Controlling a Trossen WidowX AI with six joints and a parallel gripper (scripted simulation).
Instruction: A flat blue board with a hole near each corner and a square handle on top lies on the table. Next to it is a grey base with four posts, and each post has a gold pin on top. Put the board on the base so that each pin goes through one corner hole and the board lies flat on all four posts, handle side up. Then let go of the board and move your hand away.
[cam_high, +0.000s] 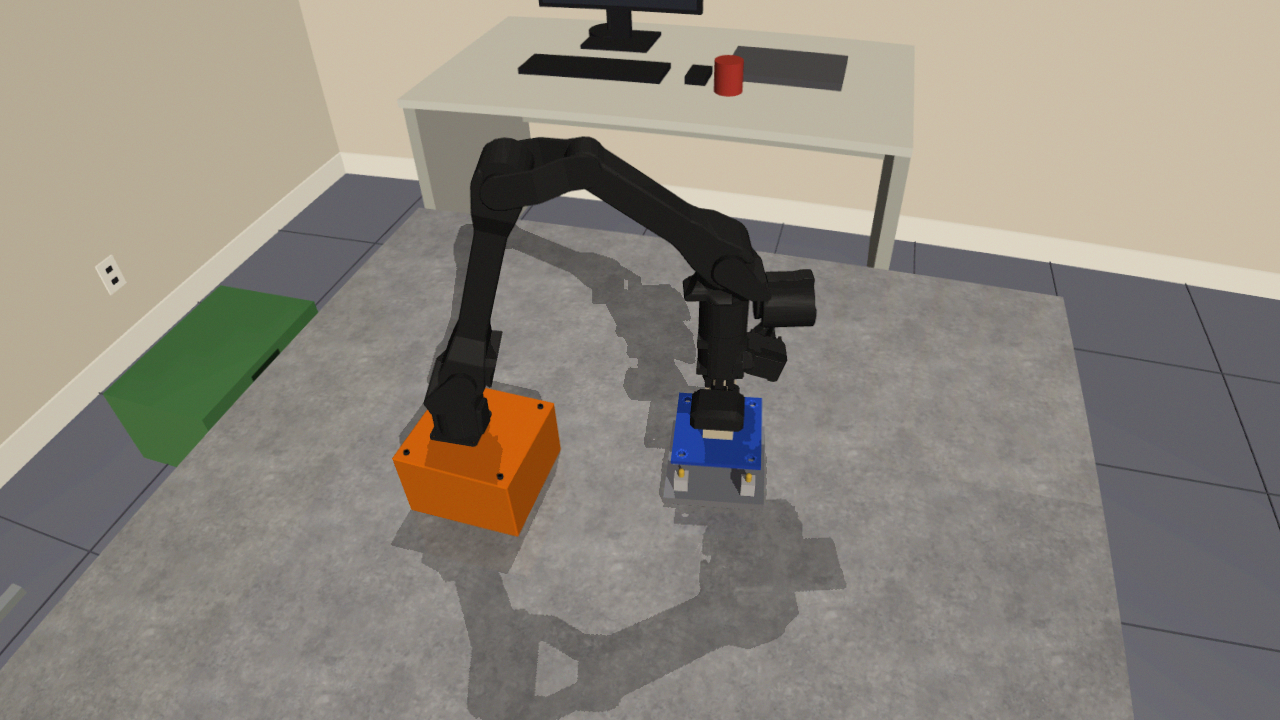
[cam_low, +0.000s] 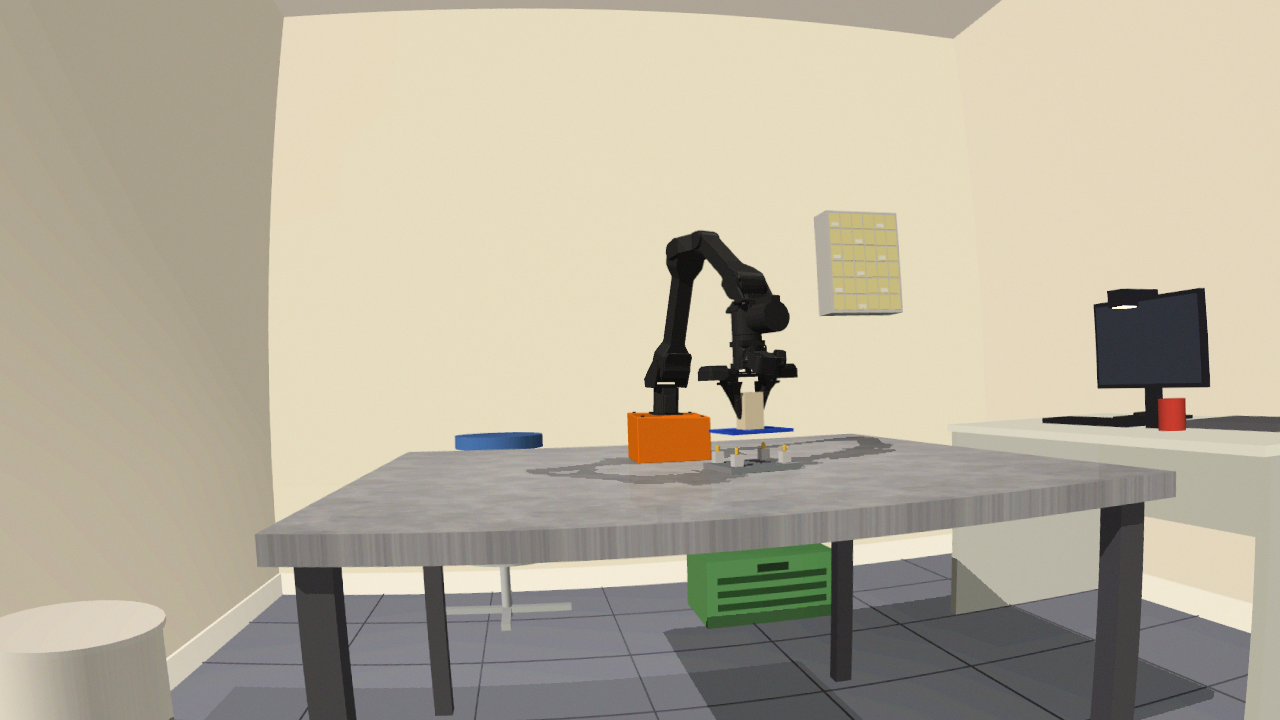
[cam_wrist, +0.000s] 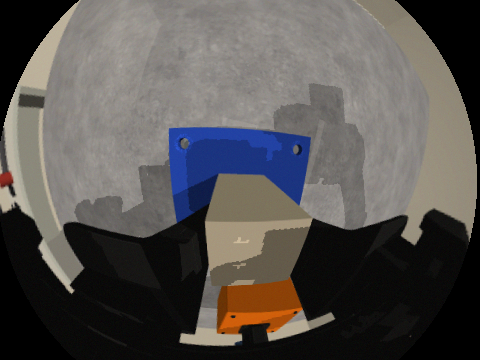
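The grey base is 9 cm below my gripper tip. Also, from my gripper tip: blue board: right at my gripper tip.
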